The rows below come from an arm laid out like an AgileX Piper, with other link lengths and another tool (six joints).
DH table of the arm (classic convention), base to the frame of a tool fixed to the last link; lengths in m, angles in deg. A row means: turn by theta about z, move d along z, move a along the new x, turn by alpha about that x. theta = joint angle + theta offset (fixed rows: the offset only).
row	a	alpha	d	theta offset
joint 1	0	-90	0.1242	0
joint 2	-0.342	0	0	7.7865
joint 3	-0.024	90	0	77.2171
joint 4	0	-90	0.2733	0
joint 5	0	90	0	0
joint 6	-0.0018	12.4	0.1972	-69.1
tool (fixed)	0	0	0.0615	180
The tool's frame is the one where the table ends.
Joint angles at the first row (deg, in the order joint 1, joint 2, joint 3, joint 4, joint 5, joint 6):
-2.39 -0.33 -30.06 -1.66 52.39 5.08
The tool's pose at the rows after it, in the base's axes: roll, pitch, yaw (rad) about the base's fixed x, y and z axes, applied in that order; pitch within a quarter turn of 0, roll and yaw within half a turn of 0; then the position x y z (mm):
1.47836, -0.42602, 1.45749, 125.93, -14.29, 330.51
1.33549, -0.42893, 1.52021, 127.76, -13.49, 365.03
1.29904, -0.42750, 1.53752, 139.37, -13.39, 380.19
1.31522, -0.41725, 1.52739, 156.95, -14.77, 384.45
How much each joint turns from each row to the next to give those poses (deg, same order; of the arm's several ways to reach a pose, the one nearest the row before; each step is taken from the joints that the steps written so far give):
0.00 0.00 -0.11 -0.05 -10.42 0.00
0.00 0.47 0.01 0.00 -7.92 0.00
0.00 3.10 -0.01 0.00 -5.00 0.00
0.00 4.23 0.00 -0.61 -3.39 -0.01

